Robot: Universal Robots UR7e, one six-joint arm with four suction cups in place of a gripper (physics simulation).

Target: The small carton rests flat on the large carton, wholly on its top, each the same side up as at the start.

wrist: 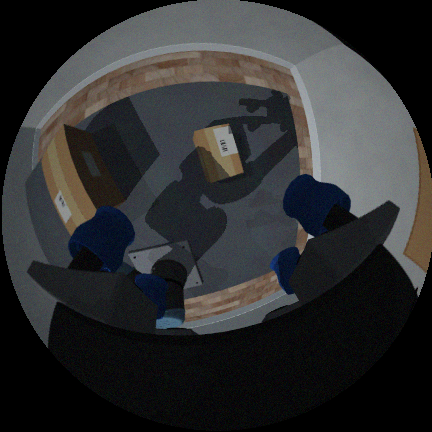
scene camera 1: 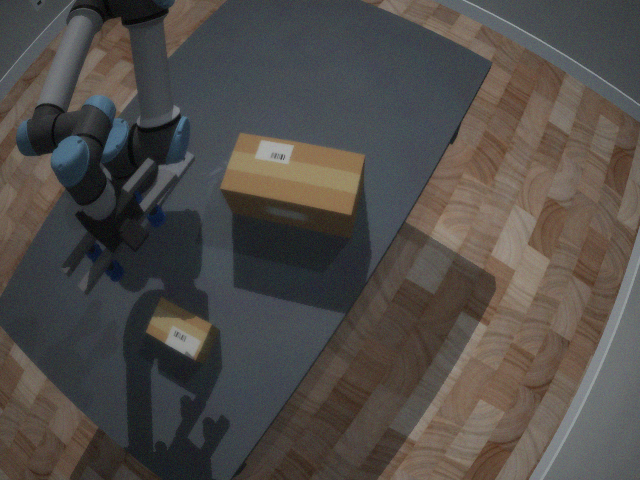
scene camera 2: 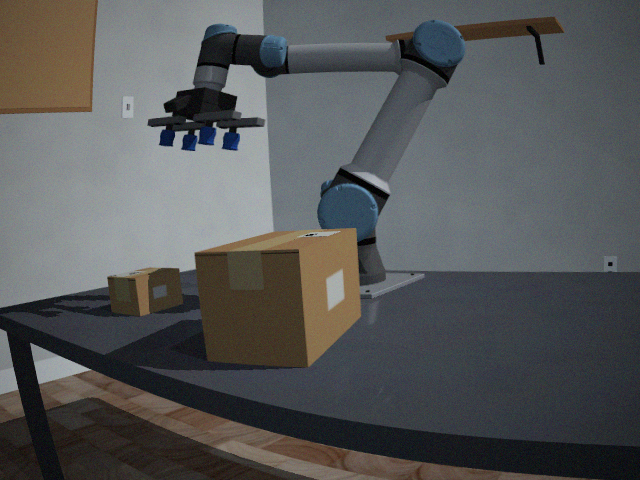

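Where they show: hand at its tool point: (wrist: 214, 251) (scene camera 2: 196, 146); arm's base at its link origin: (wrist: 168, 273).
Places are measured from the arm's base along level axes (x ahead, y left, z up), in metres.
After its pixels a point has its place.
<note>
The small carton (scene camera 1: 178, 328) {x 0.422, y -0.239, z 0.070 m} (scene camera 2: 139, 294) {x 0.474, y -0.179, z 0.035 m} (wrist: 212, 155) {x 0.409, y -0.219, z 0.069 m} lies flat on the dark table (scene camera 1: 310, 77) {x 0.226, y 0.525, z -0.009 m} (scene camera 2: 491, 361) {x 0.440, y 0.548, z -0.009 m} (wrist: 167, 107) {x 0.605, y -0.106, z -0.009 m}, with a barcode label on its top; the arm's shadow falls partly on it. The large carton (scene camera 1: 294, 178) {x 0.448, y 0.189, z 0.145 m} (scene camera 2: 253, 310) {x 0.567, y 0.265, z 0.068 m} (wrist: 70, 175) {x 0.433, y 0.148, z 0.145 m} stands apart from it on the table, with a tape strip and a barcode label on its top. My gripper (scene camera 1: 125, 233) {x 0.307, y -0.157, z 0.327 m} (scene camera 2: 198, 138) {x 0.307, y -0.157, z 0.327 m} (wrist: 215, 250) {x 0.307, y -0.157, z 0.327 m}, with four blue suction cups, is open and holds no carton. It hangs high above the table, its cups facing down, well above the height of both cartons.
The arm's base plate (scene camera 2: 408, 285) {x -0.032, y 0.128, z -0.009 m} (wrist: 145, 256) {x 0.100, y 0.066, z 0.000 m} is bolted to the table behind the large carton in scene camera 2. A wall shelf (scene camera 2: 506, 29) and a brown wall board (scene camera 2: 46, 51) (wrist: 421, 200) are in the background. The large carton stands near one long table edge.
</note>
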